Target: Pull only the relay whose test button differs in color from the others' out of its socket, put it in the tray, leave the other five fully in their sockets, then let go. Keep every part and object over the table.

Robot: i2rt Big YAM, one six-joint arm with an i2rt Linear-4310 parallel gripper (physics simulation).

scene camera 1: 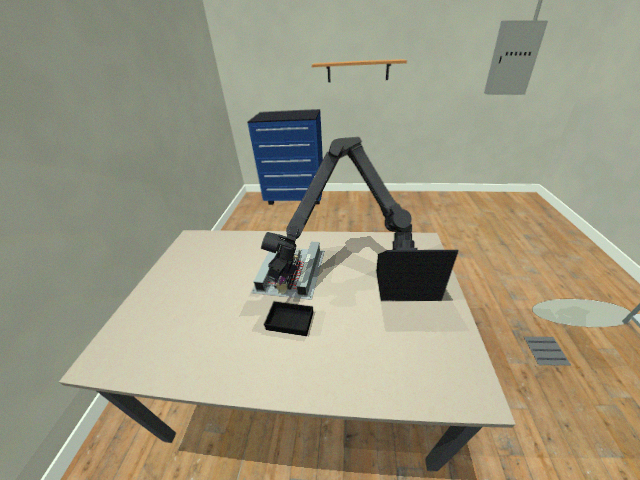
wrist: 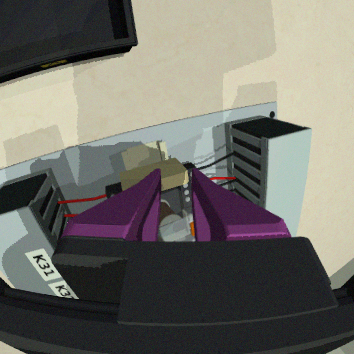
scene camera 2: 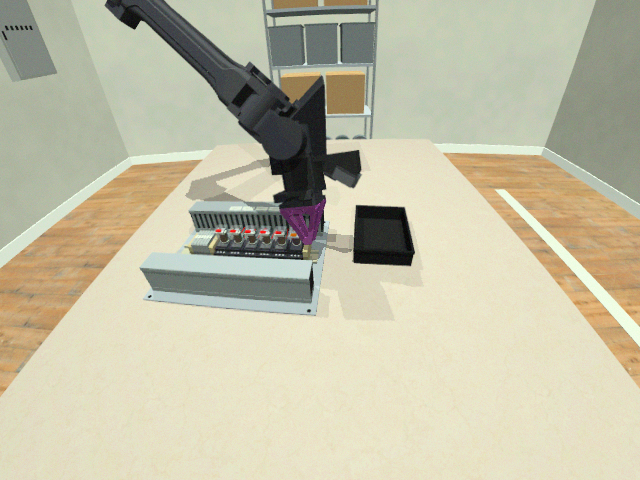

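Pixels of known places: gripper, fingertip midpoint: [scene camera 1: 277,283] [wrist: 175,176] [scene camera 2: 309,242]; arm's base, link origin: [scene camera 1: 403,252].
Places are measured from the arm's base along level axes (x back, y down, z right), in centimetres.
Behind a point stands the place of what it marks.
Observation:
My gripper [scene camera 2: 308,243] @[x -51.5, y 10.3, z -8.3 cm] [wrist: 175,176] @[x -51.5, y 10.3, z -8.3 cm], with purple fingers, is nearly closed at the end of the relay row. The relay with the orange test button [scene camera 2: 294,237] @[x -51.9, y 8.7, z -5.7 cm] [wrist: 175,227] @[x -50.3, y 8.4, z -6.2 cm] is the end one, nearest the tray. It shows in the narrow gap in the wrist view, and the fingers appear shut on it. They hide its sides, so the contact is partly hidden. It still stands at its place in the row. The other five relays [scene camera 2: 250,236] @[x -50.6, y 9.2, z 2.7 cm] have red buttons and stand in their sockets. The black tray [scene camera 1: 288,318] @[x -45.3, y 15.1, z -22.1 cm] [scene camera 2: 383,258] @[x -52.5, y 13.8, z -22.0 cm] [wrist: 131,30] @[x -51.8, y 11.9, z -17.1 cm] holds nothing visible.
A grey duct [scene camera 2: 227,276] @[x -60.6, y 9.6, z 4.6 cm] [wrist: 287,170] @[x -59.4, y 9.1, z -6.0 cm] runs along one side of the row and a slotted duct [scene camera 2: 206,219] @[x -40.3, y 11.6, z 15.6 cm] along the other. A tan end block [wrist: 150,175] stands beyond the relay. A black upright panel [scene camera 1: 416,276] @[x 2.9, y 1.4, z -12.0 cm] stands near the arm's base.

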